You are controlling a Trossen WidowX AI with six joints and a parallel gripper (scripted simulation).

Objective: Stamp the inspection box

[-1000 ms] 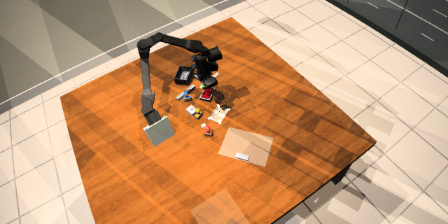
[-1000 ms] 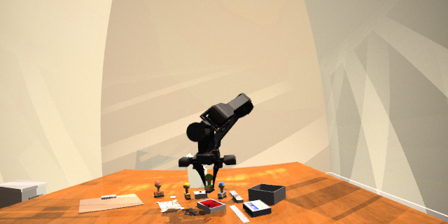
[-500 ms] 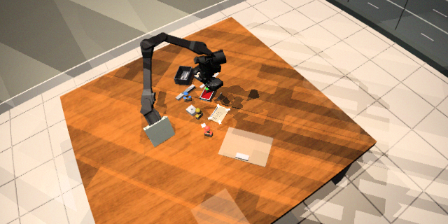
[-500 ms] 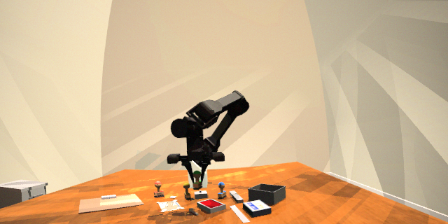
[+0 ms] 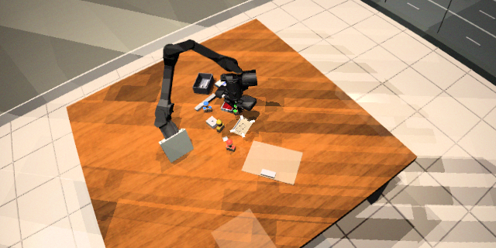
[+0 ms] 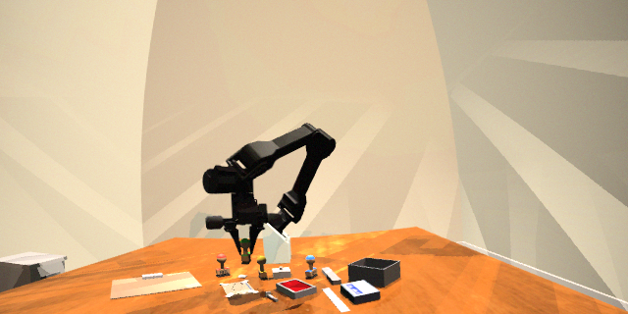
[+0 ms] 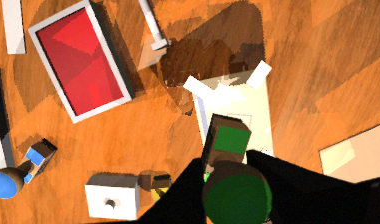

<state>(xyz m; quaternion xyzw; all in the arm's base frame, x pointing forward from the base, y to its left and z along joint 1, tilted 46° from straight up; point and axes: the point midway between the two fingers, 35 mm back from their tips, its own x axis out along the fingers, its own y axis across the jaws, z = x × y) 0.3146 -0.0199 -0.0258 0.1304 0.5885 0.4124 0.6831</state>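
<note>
The white card lies 30 mm to the right of my gripper tip and 90 mm below it. Also, from my gripper tip: bolt: 60 mm ahead, 60 mm to the left, 90 mm below; yellow-knobbed stamp: 100 mm behind, 20 mm to the left, 70 mm below; green-knobbed stamp: right at my gripper tip.
</note>
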